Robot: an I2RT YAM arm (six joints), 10 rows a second.
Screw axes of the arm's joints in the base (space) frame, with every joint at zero. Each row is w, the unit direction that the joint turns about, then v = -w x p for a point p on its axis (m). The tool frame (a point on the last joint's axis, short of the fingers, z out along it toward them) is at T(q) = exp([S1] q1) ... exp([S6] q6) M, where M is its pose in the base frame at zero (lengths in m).
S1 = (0, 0, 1, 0.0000, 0.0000, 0.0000)
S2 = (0, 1, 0, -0.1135, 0.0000, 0.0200)
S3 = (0, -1, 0, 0.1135, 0.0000, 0.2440)
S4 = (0, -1, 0, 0.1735, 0.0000, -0.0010)
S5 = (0, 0, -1, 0.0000, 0.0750, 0.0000)
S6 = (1, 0, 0, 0.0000, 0.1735, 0.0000)
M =
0 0 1 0.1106
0 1 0 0.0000
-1 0 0 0.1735
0 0 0 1
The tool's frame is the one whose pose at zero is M.
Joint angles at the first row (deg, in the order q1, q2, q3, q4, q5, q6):
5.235, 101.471, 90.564, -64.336, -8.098, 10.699
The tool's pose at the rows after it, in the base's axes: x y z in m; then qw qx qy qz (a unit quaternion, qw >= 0):
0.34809, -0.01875, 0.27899, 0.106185, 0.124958, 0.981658, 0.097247
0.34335, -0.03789, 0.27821, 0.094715, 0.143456, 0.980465, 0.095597
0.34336, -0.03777, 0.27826, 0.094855, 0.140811, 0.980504, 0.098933
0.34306, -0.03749, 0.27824, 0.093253, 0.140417, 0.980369, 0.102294
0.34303, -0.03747, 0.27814, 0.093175, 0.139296, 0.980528, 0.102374
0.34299, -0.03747, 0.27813, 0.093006, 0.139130, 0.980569, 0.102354
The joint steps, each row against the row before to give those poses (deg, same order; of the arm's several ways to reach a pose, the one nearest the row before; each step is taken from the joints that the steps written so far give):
-9.376, -0.065, 0.024, -1.902, -2.317, 0.853
-3.257, 0.020, -0.003, -1.725, -0.328, -1.246
-0.022, 0.001, 0.000, -0.001, -0.415, -0.284
0.000, 0.000, 0.000, -0.174, -0.393, -0.022
0.000, 0.001, -0.020, 0.000, -0.022, -0.131
-0.001, 0.000, -0.001, -0.022, 0.000, -0.023

